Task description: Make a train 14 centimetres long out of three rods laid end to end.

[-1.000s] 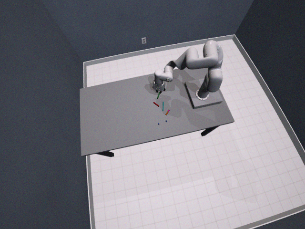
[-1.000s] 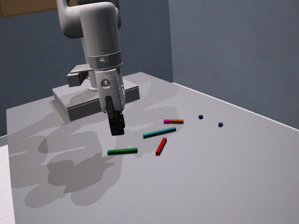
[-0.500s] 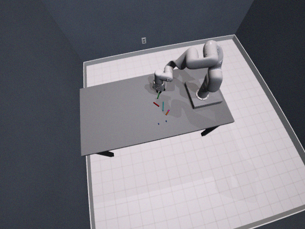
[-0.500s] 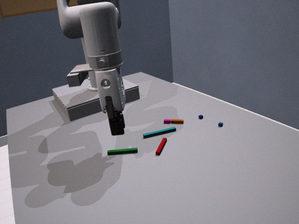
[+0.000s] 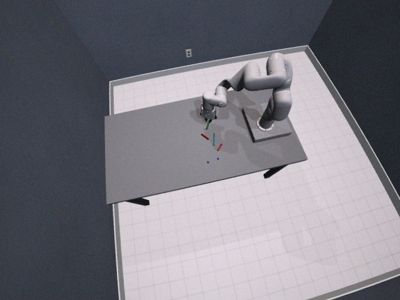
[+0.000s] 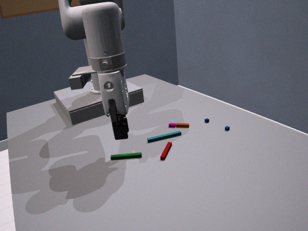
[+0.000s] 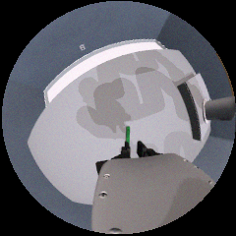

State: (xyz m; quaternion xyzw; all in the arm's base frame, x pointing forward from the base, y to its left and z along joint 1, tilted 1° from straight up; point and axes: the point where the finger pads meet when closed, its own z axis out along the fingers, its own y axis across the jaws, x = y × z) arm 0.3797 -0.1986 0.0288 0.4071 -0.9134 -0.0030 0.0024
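Right now the green rod is 80 mm below my hand. From my hand the other things lie so: red rod: 80 mm to the left, 80 mm below, 70 mm ahead; then turquoise rod: 130 mm to the left, 80 mm below, 10 mm ahead; then magenta rod: 200 mm to the left, 80 mm below, 20 mm behind.
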